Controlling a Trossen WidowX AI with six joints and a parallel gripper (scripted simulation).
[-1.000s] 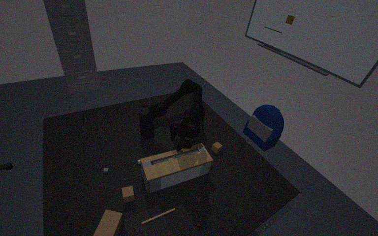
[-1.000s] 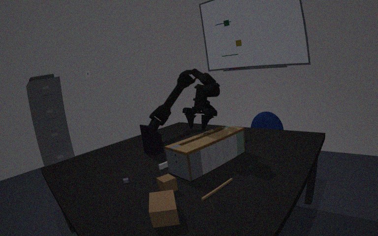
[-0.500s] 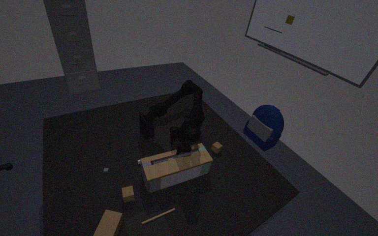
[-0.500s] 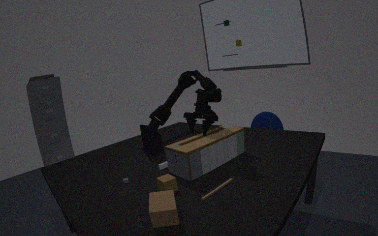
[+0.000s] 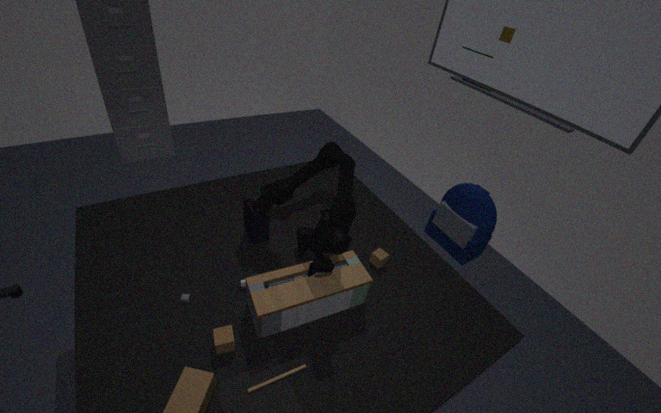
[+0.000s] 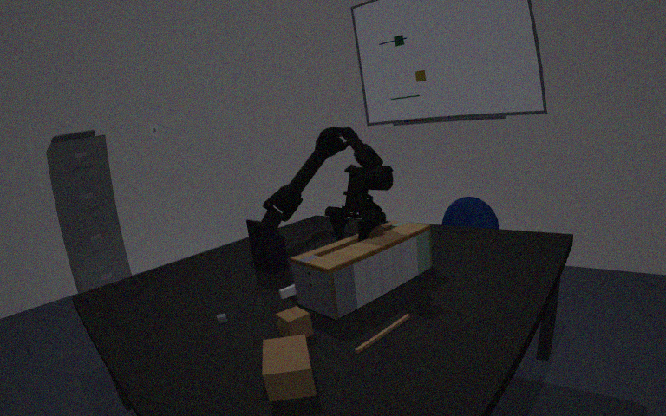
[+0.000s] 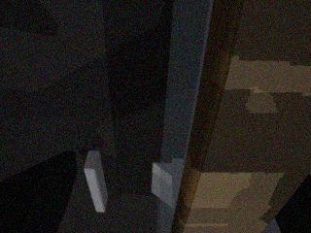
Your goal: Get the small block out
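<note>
Now: gripper tip 5 cm short of the tan block, 3 cm to the left of it and 2 cm above it. Round my gripper tip: thin stick: 28 cm ahead, 18 cm to the right, 10 cm below; tan box: 26 cm ahead, 41 cm to the right, 7 cm below; tan cube: 13 cm ahead, 30 cm to the right, 8 cm below.
</note>
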